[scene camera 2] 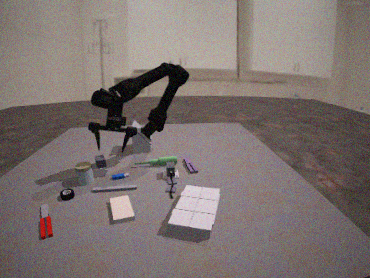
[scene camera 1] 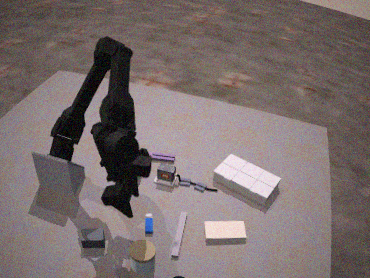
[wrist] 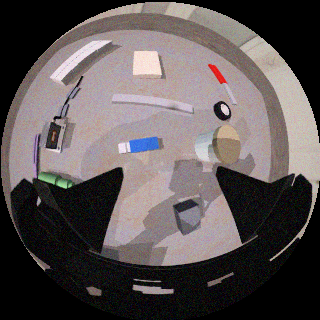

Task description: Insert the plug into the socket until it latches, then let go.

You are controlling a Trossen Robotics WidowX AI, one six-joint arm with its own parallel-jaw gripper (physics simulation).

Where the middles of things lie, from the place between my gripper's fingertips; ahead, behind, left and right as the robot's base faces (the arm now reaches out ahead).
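Scene:
The dark cube (wrist: 187, 216) is 90 mm behind my hand, 70 mm to the right of it and 80 mm below it. The beige block (scene camera 1: 214, 230), counted from my hand too, is 240 mm ahead, 60 mm to the left and 90 mm below, while the grey bar (wrist: 116, 98) is 20 mm to the left of my hand, 120 mm ahead of it and 90 mm below it. As for the cup (scene camera 1: 141, 251), my gripper is 60 mm above it, 50 mm short of it and 100 mm to the left of it.

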